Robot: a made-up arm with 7 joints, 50 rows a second.
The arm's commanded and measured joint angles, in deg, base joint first. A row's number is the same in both.
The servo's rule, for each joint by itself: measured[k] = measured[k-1] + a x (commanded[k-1-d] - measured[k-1]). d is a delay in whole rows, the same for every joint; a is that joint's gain. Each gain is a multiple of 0.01, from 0.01 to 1. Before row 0 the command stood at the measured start. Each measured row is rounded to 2 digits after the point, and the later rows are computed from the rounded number. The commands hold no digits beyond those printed.
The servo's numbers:
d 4
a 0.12 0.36 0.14 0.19 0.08 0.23 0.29
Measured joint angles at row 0:
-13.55, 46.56, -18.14, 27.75, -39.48, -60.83, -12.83
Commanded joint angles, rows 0 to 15:
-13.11, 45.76, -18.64, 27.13, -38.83, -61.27, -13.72
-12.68, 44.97, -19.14, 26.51, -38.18, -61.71, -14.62
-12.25, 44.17, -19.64, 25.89, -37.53, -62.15, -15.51
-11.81, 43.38, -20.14, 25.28, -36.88, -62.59, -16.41
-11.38, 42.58, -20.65, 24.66, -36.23, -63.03, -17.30
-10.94, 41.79, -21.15, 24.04, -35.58, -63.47, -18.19
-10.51, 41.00, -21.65, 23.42, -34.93, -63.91, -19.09
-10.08, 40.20, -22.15, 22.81, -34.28, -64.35, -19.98
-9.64, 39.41, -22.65, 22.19, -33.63, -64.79, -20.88
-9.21, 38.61, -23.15, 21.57, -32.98, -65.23, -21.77
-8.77, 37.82, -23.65, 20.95, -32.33, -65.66, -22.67
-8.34, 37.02, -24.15, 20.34, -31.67, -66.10, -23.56
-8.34, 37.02, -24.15, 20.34, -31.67, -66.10, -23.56
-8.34, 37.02, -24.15, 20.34, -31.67, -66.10, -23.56
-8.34, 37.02, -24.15, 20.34, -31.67, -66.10, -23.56
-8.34, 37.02, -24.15, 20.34, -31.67, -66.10, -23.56
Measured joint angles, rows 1 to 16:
-13.55, 46.56, -18.14, 27.75, -39.48, -60.83, -12.83
-13.55, 46.56, -18.14, 27.75, -39.48, -60.83, -12.83
-13.55, 46.56, -18.14, 27.75, -39.48, -60.83, -12.83
-13.55, 46.56, -18.14, 27.75, -39.48, -60.83, -12.83
-13.50, 46.27, -18.21, 27.63, -39.43, -60.93, -13.09
-13.40, 45.80, -18.34, 27.42, -39.33, -61.11, -13.53
-13.26, 45.21, -18.52, 27.13, -39.19, -61.35, -14.10
-13.09, 44.55, -18.75, 26.78, -39.01, -61.64, -14.77
-12.88, 43.84, -19.02, 26.38, -38.79, -61.96, -15.50
-12.65, 43.10, -19.32, 25.94, -38.53, -62.31, -16.28
-12.39, 42.34, -19.65, 25.46, -38.24, -62.68, -17.09
-12.11, 41.57, -20.00, 24.96, -37.92, -63.06, -17.93
-11.81, 40.79, -20.37, 24.43, -37.58, -63.46, -18.79
-11.50, 40.01, -20.76, 23.89, -37.21, -63.87, -19.65
-11.17, 39.22, -21.16, 23.33, -36.82, -64.28, -20.53
-10.83, 38.43, -21.58, 22.76, -36.41, -64.70, -21.41

